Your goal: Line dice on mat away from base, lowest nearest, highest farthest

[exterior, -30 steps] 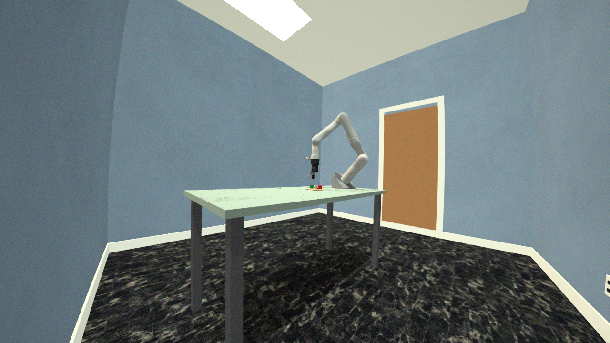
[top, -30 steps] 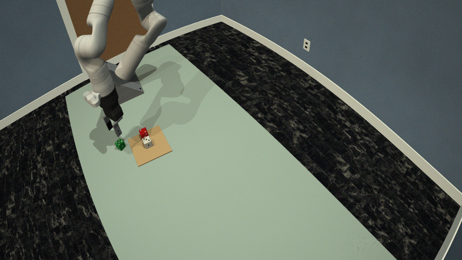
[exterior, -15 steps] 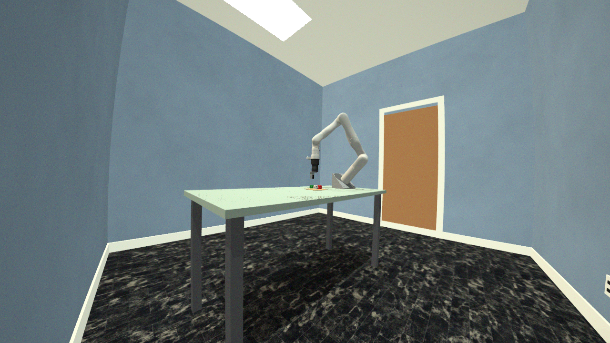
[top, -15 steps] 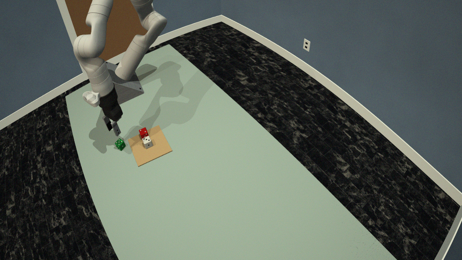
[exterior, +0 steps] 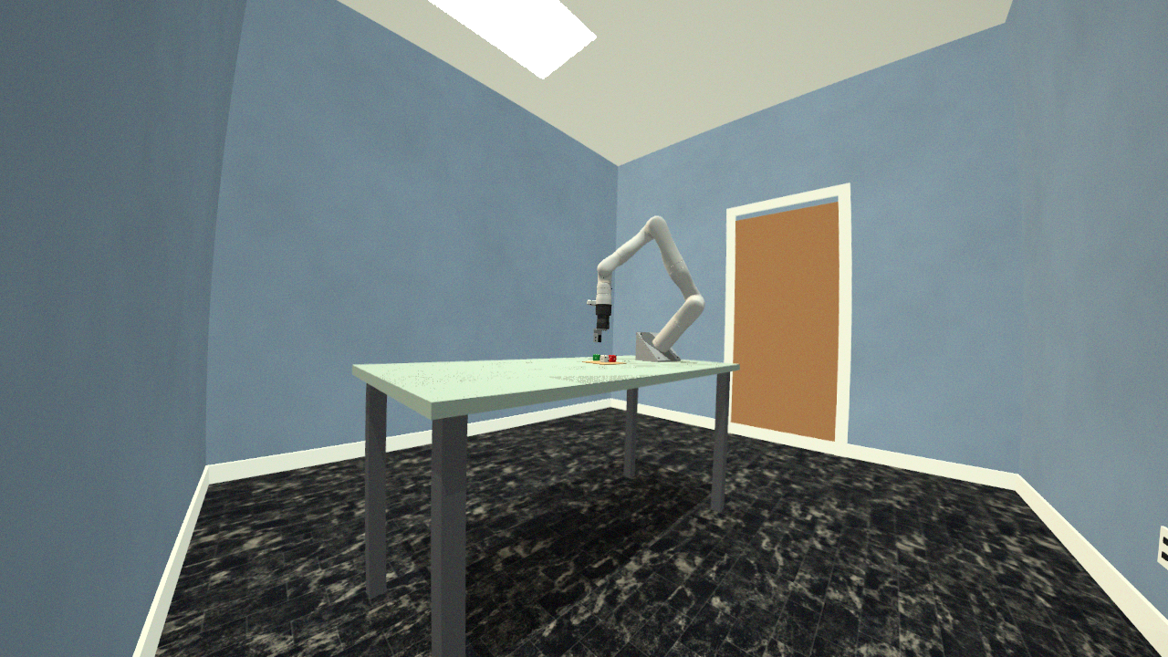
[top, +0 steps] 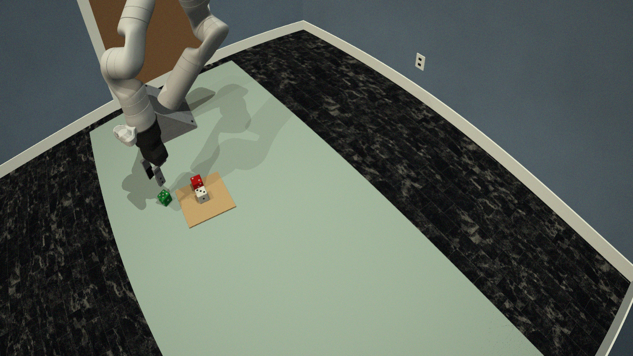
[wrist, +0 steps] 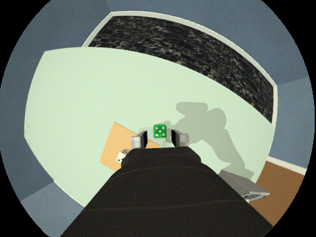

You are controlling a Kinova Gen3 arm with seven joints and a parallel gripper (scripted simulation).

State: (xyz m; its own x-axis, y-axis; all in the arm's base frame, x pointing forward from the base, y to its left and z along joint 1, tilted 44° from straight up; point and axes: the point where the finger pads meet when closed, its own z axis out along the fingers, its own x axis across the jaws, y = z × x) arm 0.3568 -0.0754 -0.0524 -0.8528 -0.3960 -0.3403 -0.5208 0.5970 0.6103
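Now: hand 9 cm above the green die. The rest, counted from my hand: tan mat 11 cm to the left, 10 cm below, 5 cm ahead; then red die 10 cm to the left, 9 cm below; then white die 11 cm to the left, 9 cm below, 5 cm ahead.
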